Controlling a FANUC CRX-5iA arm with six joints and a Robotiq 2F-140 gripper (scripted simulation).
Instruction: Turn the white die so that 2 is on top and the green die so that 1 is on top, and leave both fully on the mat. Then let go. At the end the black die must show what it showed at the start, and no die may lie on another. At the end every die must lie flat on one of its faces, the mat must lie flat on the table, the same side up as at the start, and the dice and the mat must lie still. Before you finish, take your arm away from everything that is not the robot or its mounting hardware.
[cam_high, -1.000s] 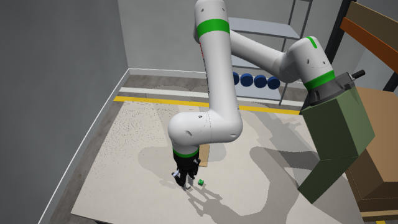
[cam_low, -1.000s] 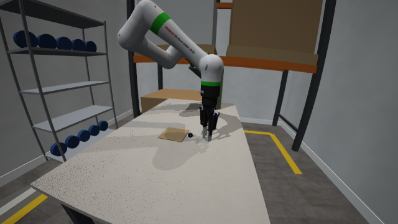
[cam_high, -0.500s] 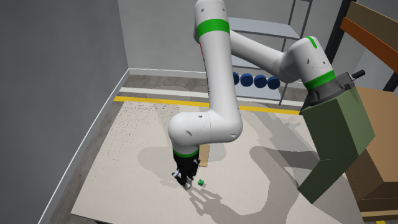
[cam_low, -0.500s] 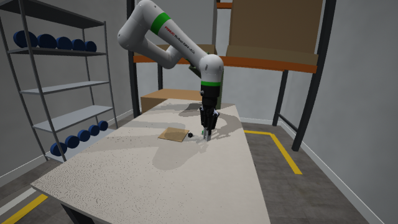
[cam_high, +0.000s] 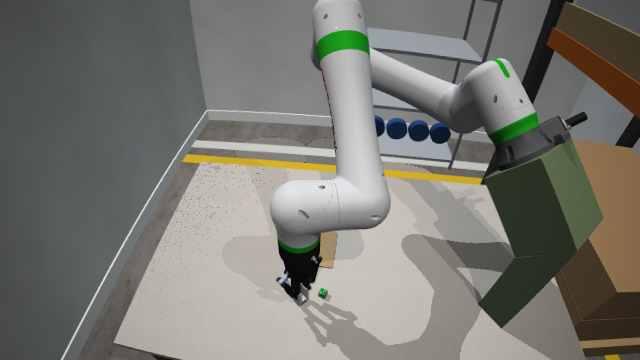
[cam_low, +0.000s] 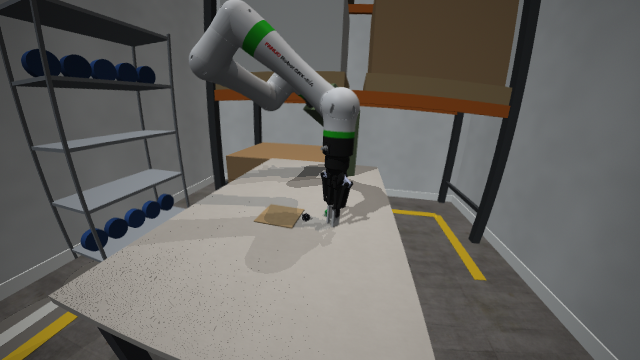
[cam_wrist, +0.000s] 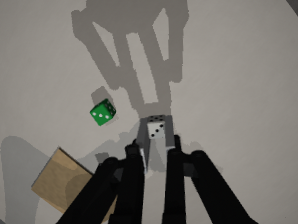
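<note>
Right now my hand is 60 mm past the green die, 10 mm to the left of it and 30 mm above it. Round my hand: mat (40 mm behind, 190 mm to the right, 30 mm below); black die (20 mm behind, 90 mm to the right, 30 mm below); white die (30 mm below).
</note>
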